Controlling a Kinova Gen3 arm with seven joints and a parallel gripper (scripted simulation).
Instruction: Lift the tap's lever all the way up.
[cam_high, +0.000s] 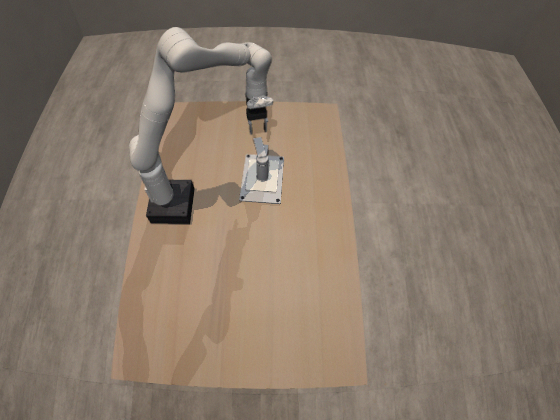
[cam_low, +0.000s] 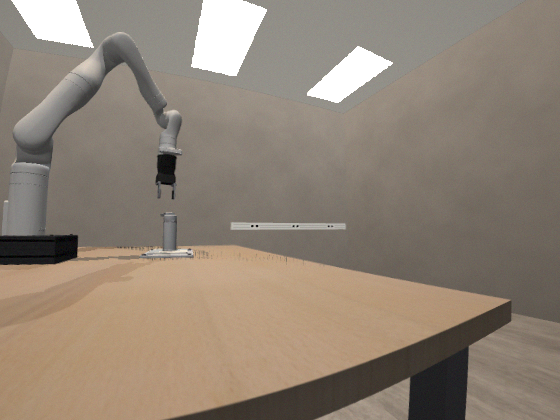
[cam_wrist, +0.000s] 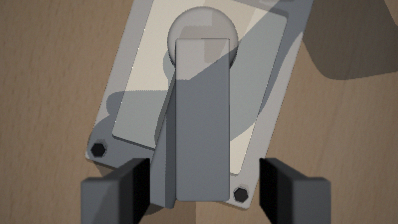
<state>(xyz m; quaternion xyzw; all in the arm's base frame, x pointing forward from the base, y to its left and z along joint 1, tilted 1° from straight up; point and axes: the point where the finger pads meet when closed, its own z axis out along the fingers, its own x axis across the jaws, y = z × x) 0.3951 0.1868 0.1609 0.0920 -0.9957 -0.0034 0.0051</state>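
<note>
My hand is 8 cm above the tap lever, 3 cm to the left of it and 1 cm short of it. Also, from my hand: tap (13 cm below, 5 cm to the right, 1 cm ahead).
</note>
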